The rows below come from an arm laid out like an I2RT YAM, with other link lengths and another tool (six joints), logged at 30 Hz.
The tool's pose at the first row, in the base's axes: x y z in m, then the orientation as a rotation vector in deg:
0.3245 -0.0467 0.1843 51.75 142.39 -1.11
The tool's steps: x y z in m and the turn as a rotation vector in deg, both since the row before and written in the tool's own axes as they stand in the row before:
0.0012 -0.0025 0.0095 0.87 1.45 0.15
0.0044 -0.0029 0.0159 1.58 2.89 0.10
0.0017 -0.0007 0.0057 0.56 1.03 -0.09
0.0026 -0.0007 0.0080 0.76 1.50 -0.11
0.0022 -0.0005 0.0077 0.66 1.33 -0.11
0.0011 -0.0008 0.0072 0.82 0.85 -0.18
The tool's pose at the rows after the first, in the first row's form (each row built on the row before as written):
0.3264 -0.0496 0.1750 52.62 143.83 -1.50
0.3283 -0.0519 0.1585 54.05 146.76 -2.15
0.3288 -0.0523 0.1525 54.40 147.86 -2.42
0.3293 -0.0525 0.1441 54.92 149.45 -2.74
0.3299 -0.0527 0.1361 55.36 150.86 -3.01
0.3307 -0.0537 0.1289 55.62 151.90 -3.74

